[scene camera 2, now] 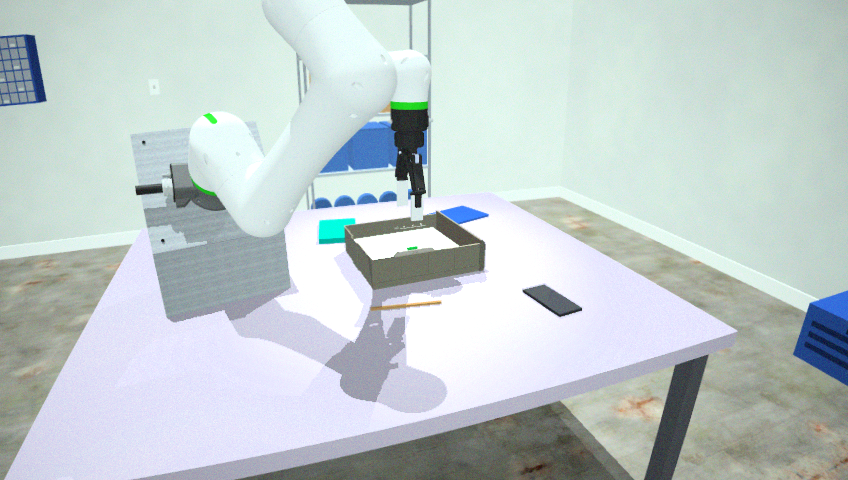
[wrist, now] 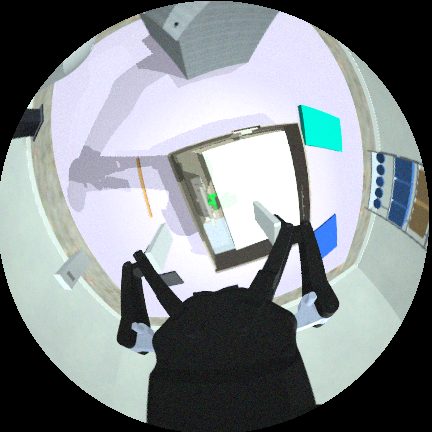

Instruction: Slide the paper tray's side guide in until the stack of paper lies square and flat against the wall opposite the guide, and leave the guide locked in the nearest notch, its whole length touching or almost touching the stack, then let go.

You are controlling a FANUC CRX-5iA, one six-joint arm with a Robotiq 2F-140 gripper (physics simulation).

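Places are measured from the arm's base along level axes (x left, y back, z up), in centimetres.
Where they show: gripper, between the fingertips: (scene camera 2: 409, 212) (wrist: 210, 220).
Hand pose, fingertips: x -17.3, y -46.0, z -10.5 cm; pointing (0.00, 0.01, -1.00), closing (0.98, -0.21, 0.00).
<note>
After its pixels a point has its place.
The brown paper tray (scene camera 2: 428, 267) @(x -22.4, y -48.8, z -25.1 cm) (wrist: 250, 255) @(x -13.9, y -65.7, z -21.6 cm) stands on the table. The white paper stack (scene camera 2: 386, 240) @(x 1.2, y -47.8, z -24.8 cm) (wrist: 255, 170) @(x -4.3, y -45.4, z -24.8 cm) lies in it, its far side along the wall opposite the guide; whether it is fully square and flat is unclear. The grey side guide (wrist: 201, 192) @(x -17.9, y -43.9, z -21.1 cm), with a green part on it, stands near the stack's other long edge in the wrist view; the front wall partly hides it in the scene view. I cannot tell the exact gap or its notch. My gripper (scene camera 2: 409, 202) @(x -17.3, y -46.0, z -10.5 cm) (wrist: 210, 220) @(x -17.3, y -46.0, z -10.5 cm) is open and empty above the tray, fingers pointing down, apart from the guide.
A teal block (scene camera 2: 336, 230) @(x 24.4, y -40.0, z -27.2 cm) (wrist: 321, 128) @(x 24.7, y -40.9, z -27.2 cm) and a blue flat object (scene camera 2: 467, 214) @(x 18.9, y -90.6, z -28.2 cm) (wrist: 327, 237) @(x 21.6, y -85.0, z -28.2 cm) lie near the tray. A pencil (scene camera 2: 406, 305) @(x -32.9, y -36.4, z -28.5 cm) (wrist: 144, 187) @(x -32.2, y -36.6, z -28.6 cm) and a dark slab (scene camera 2: 552, 299) @(x -49.5, y -68.8, z -28.2 cm) (wrist: 172, 278) @(x -44.2, y -69.2, z -28.2 cm) lie on its other side. The grey robot mount (scene camera 2: 220, 267) @(x -8.8, y 2.6, z -19.0 cm) (wrist: 215, 45) @(x -0.7, y -14.4, z -17.7 cm) stands beside them.
</note>
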